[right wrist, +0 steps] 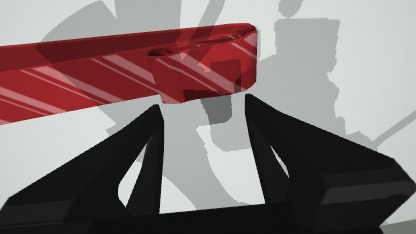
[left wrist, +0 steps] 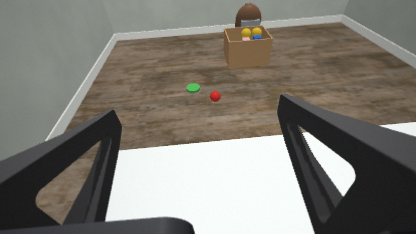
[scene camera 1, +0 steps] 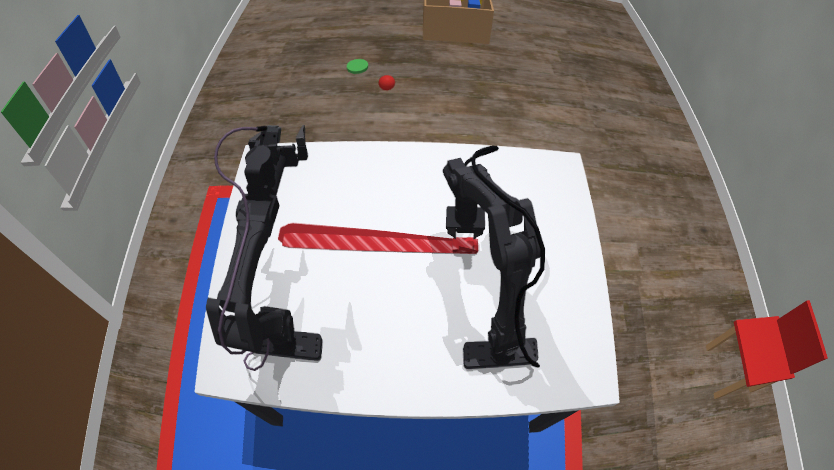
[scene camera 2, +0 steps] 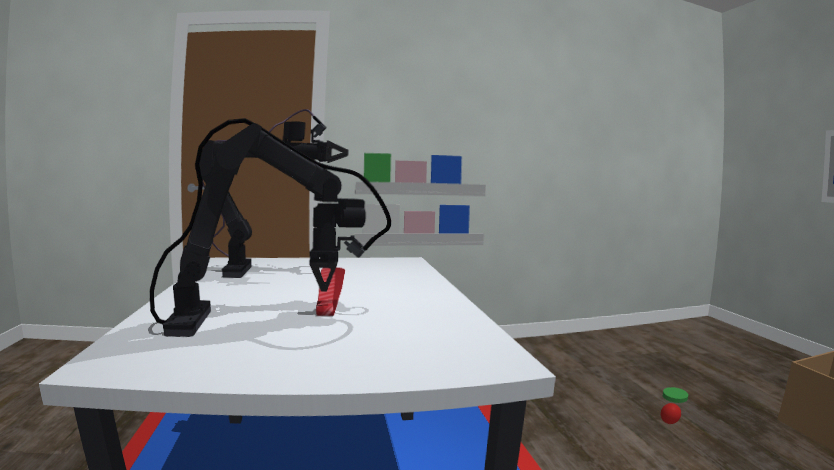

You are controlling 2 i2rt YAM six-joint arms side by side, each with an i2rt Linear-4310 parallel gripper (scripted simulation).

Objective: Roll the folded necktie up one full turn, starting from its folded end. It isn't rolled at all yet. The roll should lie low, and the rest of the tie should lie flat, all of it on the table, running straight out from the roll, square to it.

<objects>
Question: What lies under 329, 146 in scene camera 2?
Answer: My left gripper.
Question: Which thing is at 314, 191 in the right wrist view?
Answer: My right gripper.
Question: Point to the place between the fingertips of my right gripper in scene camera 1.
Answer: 464, 237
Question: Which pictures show my left gripper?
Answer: The left wrist view, scene camera 1 and scene camera 2 only.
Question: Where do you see a red striped necktie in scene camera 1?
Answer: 294, 235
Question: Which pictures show my right gripper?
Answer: The right wrist view, scene camera 1 and scene camera 2 only.
</objects>
